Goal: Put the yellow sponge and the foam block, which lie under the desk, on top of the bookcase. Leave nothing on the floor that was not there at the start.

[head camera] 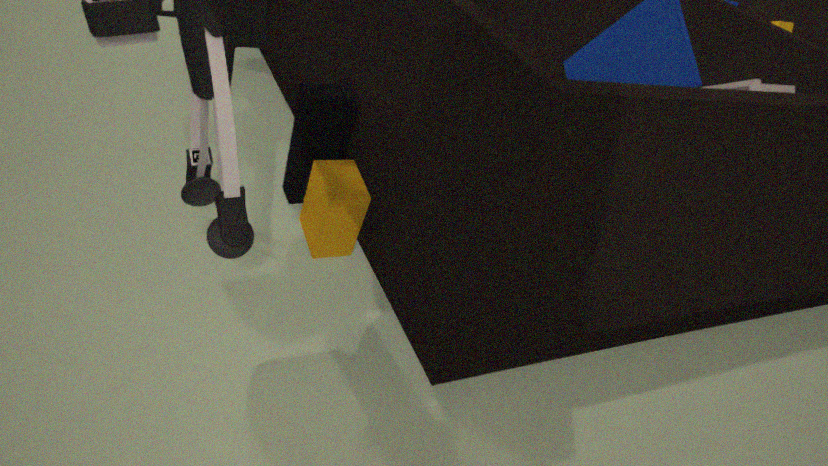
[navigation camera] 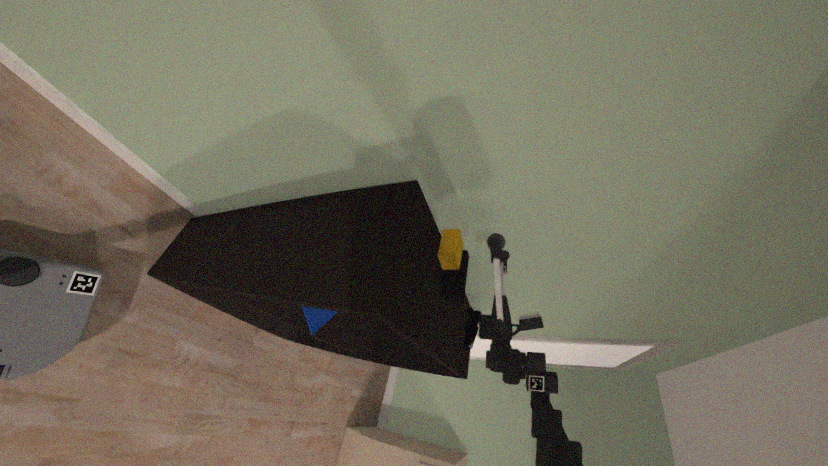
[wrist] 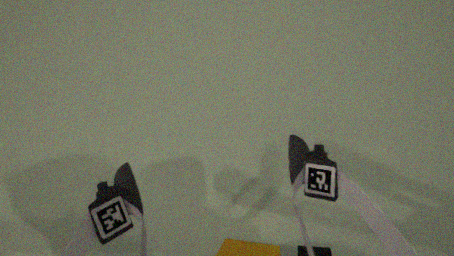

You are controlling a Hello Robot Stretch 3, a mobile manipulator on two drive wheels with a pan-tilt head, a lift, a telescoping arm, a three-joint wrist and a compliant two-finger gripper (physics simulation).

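Frame: origin at the robot's base, x ahead, y left, z up, level; metres.
Seen in the pictures: gripper, fingertip midpoint: (head camera: 215, 229) (navigation camera: 498, 242); robot's base, origin of the base link: (navigation camera: 18, 269).
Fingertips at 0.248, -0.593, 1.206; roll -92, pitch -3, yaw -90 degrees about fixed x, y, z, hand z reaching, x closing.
Offsets run from my fingertips to a thing's top centre, as dx, dy, dz. "pt": to the spot under its first point.
The yellow sponge {-0.011, -0.011, -0.101} (head camera: 334, 211) (navigation camera: 450, 250) (wrist: 250, 248) stands on the top end of the dark bookcase {pt -0.087, +0.242, -0.146} (head camera: 492, 231) (navigation camera: 376, 248). Beside it on the same top is a black block {-0.065, -0.060, -0.092} (head camera: 321, 133) (navigation camera: 454, 282) (wrist: 315, 251), perhaps the foam block; its dark outline partly merges with the bookcase. My gripper (head camera: 215, 213) (navigation camera: 500, 248) (wrist: 213, 167) is open and empty, a little above the sponge and apart from it. In the wrist view its fingers are wide apart, with the sponge's edge low between them. The desk cannot be made out.
A blue thing {-0.171, -0.093, -0.586} (head camera: 643, 52) (navigation camera: 317, 318) and a white thing {pt -0.187, +0.148, -0.556} (head camera: 773, 87) are inside the bookcase. The green wall (head camera: 115, 347) (navigation camera: 579, 144) is behind it. My base (navigation camera: 46, 324) shows at the left of the navigation view; light wooden furniture (navigation camera: 394, 446) is at the bottom.
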